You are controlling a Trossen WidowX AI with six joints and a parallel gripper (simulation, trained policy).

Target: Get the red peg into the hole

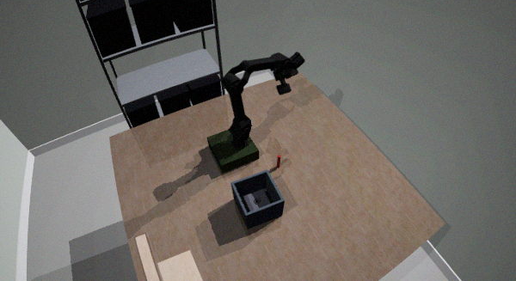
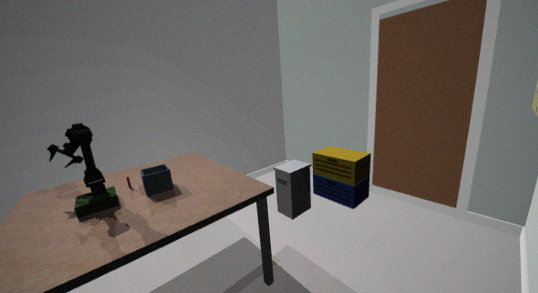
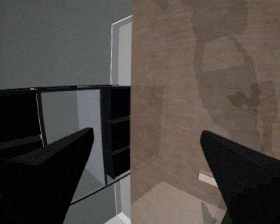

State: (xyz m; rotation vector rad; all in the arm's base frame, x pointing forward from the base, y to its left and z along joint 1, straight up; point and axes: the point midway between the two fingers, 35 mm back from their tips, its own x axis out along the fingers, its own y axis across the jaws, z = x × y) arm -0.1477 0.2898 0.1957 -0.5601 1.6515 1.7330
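My gripper tip is 340 mm short of the red peg, 180 mm to the left of it and 190 mm above it. Also, from my gripper tip: grey plate (480 mm ahead, 370 mm to the right, 190 mm below).
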